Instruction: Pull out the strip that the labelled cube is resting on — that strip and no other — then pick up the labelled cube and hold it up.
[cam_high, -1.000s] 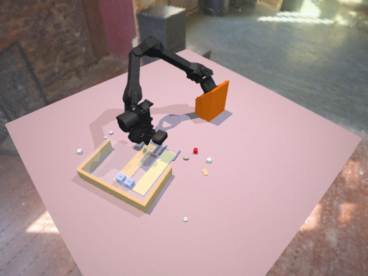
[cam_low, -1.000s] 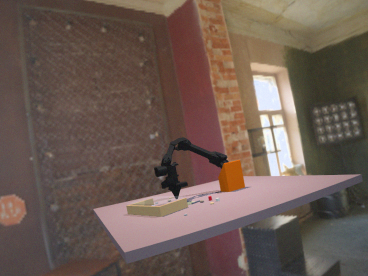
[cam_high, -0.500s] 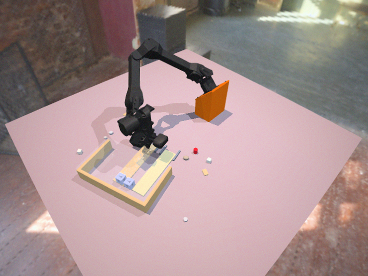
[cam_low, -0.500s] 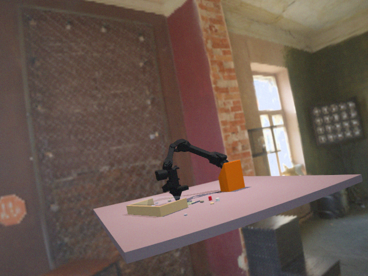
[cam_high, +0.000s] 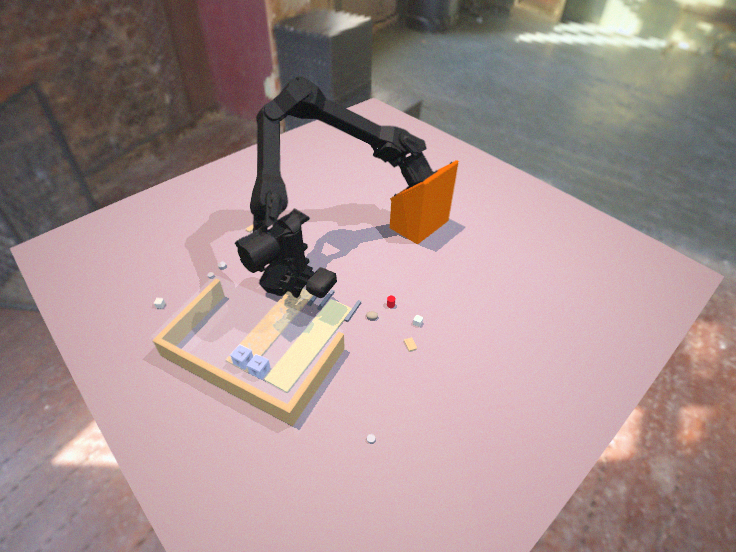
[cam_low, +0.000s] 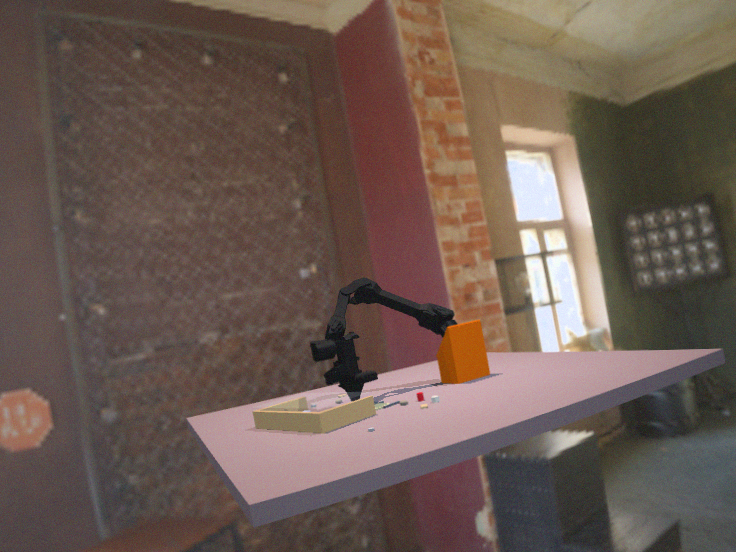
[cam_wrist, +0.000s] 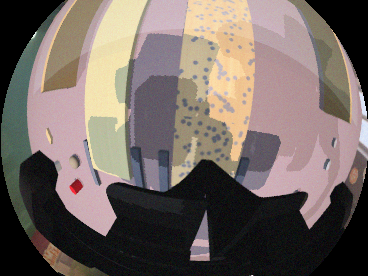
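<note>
Now: gripper tip 90 mm short of the speckled strip and 20 mm to the right of it. The rest, counted from my gripper tip: tan chip 270 mm to the left, 70 mm behind; red cylinder 170 mm to the left, 130 mm behind, 10 mm above.
</note>
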